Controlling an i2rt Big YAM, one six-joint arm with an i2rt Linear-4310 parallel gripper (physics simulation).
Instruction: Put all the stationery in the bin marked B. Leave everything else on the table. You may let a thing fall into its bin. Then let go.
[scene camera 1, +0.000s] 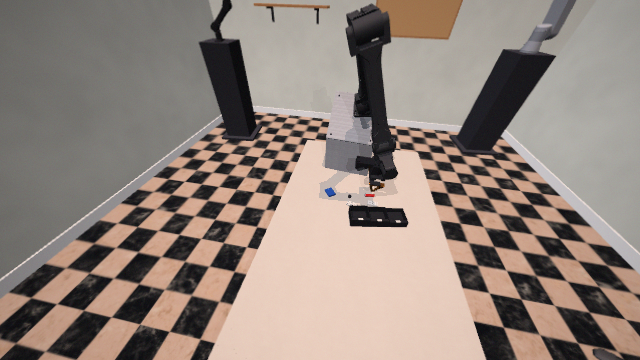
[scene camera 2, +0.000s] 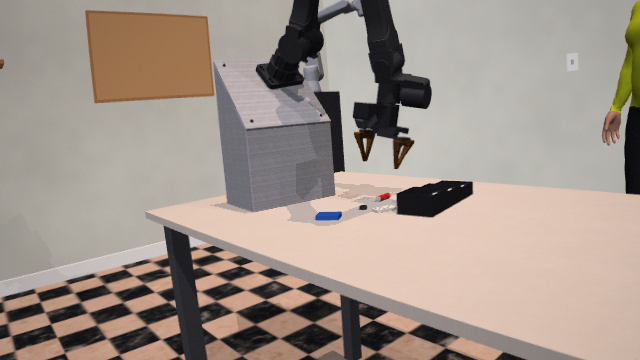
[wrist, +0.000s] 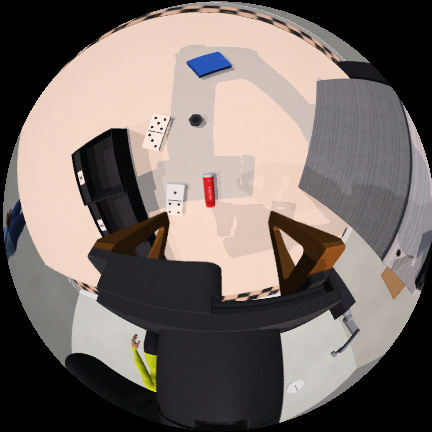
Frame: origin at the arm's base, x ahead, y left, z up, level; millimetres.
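Seen in the pictures: gripper, fingertip midpoint: (scene camera 1: 371, 183) (scene camera 2: 380, 165) (wrist: 218, 216); arm's base, link origin: (scene camera 1: 365, 108) (scene camera 2: 279, 76).
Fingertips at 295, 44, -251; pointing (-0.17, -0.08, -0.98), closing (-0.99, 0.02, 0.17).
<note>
Offsets run from my fingertips to a thing's top centre, as dx, dy, dz. "pt": to the spot under its first point.
My gripper (scene camera 1: 376, 187) (scene camera 2: 381, 164) (wrist: 218, 216) is open and empty, above the table. A red cylinder with a pale end {-1, +5, -77} (scene camera 1: 369, 195) (scene camera 2: 383, 197) (wrist: 209, 191) lies ahead of and below the fingertips in the wrist view. A flat blue rectangular block {-6, -197, -81} (scene camera 1: 330, 192) (scene camera 2: 328, 216) (wrist: 210, 64) lies farther off, at the top of the wrist view. The black three-compartment bin row {pt +158, -101, -61} (scene camera 2: 415, 202) (wrist: 122, 155) stands beside them. In the wrist view its X and E labels show; the third compartment is mostly hidden behind a finger. Its labels are too small to read in the scene views.
A black hex nut {+13, -96, -82} (scene camera 1: 349, 196) (scene camera 2: 363, 207) (wrist: 196, 120) lies between the blue block and the red cylinder. One domino {+51, +16, -84} (wrist: 175, 199) lies close beside the cylinder; another domino {+66, -87, -84} (wrist: 157, 132) lies near the bins. The grey arm pedestal (scene camera 1: 347, 155) (scene camera 2: 290, 165) (wrist: 357, 150) stands at the table's back.
</note>
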